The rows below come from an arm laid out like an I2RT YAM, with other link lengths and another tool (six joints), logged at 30 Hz.
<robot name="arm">
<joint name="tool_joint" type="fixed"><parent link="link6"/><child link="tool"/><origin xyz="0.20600 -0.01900 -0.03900" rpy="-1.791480 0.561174 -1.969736"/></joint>
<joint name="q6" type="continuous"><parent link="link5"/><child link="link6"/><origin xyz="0.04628 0.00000 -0.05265"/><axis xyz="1 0 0"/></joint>
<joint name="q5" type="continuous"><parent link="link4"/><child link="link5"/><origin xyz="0.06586 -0.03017 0.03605"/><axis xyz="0 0 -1"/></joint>
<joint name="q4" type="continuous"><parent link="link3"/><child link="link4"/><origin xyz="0.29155 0.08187 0.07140"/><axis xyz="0 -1 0"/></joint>
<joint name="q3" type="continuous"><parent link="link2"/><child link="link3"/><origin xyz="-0.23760 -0.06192 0.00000"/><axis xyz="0 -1 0"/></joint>
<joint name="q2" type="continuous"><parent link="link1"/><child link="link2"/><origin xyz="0.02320 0.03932 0.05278"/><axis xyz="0 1 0"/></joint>
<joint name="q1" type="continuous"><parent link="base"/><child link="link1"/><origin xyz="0.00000 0.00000 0.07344"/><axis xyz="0 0 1"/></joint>
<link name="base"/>
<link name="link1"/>
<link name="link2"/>
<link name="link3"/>
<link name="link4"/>
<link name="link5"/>
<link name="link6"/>
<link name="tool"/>
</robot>
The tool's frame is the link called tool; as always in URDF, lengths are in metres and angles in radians. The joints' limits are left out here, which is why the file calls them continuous.
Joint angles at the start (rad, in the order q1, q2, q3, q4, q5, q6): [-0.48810 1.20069 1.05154 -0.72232 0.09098 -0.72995]
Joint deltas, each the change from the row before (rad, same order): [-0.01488 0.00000 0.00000 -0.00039 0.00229 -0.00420]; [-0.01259 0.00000 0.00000 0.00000 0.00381 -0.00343]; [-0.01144 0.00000 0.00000 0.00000 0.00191 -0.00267]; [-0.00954 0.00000 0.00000 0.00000 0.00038 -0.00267]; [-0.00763 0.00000 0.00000 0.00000 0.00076 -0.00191]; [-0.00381 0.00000 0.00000 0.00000 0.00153 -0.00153]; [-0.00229 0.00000 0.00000 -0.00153 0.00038 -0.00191]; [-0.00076 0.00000 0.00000 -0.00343 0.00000 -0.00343]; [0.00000 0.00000 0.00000 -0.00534 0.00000 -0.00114]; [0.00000 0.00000 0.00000 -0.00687 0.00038 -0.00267]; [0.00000 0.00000 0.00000 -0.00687 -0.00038 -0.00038]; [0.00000 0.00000 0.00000 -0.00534 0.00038 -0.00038]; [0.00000 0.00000 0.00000 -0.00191 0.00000 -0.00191]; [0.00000 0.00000 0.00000 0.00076 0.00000 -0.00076]
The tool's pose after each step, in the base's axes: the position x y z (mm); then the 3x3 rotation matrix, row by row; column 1 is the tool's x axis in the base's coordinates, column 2 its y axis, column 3 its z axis. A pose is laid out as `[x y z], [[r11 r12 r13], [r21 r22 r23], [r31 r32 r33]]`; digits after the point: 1 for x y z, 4 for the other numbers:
[344.9 -229.1 114.1], [[-0.5825 -0.7365 0.3439], [-0.7079 0.2517 -0.6599], [0.3995 -0.6279 -0.6680]]
[341.5 -234.3 114.3], [[-0.5901 -0.7351 0.3339], [-0.6989 0.2581 -0.6670], [0.4041 -0.6269 -0.6661]]
[338.5 -238.6 114.5], [[-0.5968 -0.7334 0.3255], [-0.6915 0.2643 -0.6723], [0.4070 -0.6263 -0.6649]]
[336.2 -242.0 114.6], [[-0.6016 -0.7321 0.3195], [-0.6862 0.2690 -0.6758], [0.4088 -0.6258 -0.6642]]
[334.2 -244.7 114.7], [[-0.6057 -0.7310 0.3142], [-0.6816 0.2730 -0.6789], [0.4105 -0.6254 -0.6636]]
[333.1 -246.3 114.8], [[-0.6077 -0.7308 0.3109], [-0.6787 0.2745 -0.6812], [0.4125 -0.6250 -0.6628]]
[332.2 -247.0 114.6], [[-0.6075 -0.7319 0.3087], [-0.6779 0.2751 -0.6818], [0.4141 -0.6234 -0.6632]]
[331.3 -246.9 114.1], [[-0.6044 -0.7351 0.3071], [-0.6791 0.2738 -0.6811], [0.4167 -0.6202 -0.6647]]
[330.1 -246.2 113.2], [[-0.6017 -0.7385 0.3043], [-0.6805 0.2745 -0.6794], [0.4182 -0.6159 -0.6677]]
[328.5 -245.4 112.1], [[-0.5975 -0.7433 0.3008], [-0.6825 0.2744 -0.6774], [0.4210 -0.6100 -0.6713]]
[327.1 -244.4 110.9], [[-0.5946 -0.7470 0.2972], [-0.6843 0.2762 -0.6748], [0.4220 -0.6047 -0.6755]]
[325.8 -243.7 110.0], [[-0.5925 -0.7500 0.2940], [-0.6854 0.2776 -0.6732], [0.4233 -0.6004 -0.6785]]
[325.4 -243.5 109.8], [[-0.5905 -0.7519 0.2933], [-0.6863 0.2766 -0.6727], [0.4246 -0.5985 -0.6793]]
[325.6 -243.6 109.9], [[-0.5902 -0.7518 0.2940], [-0.6863 0.2757 -0.6730], [0.4250 -0.5990 -0.6787]]

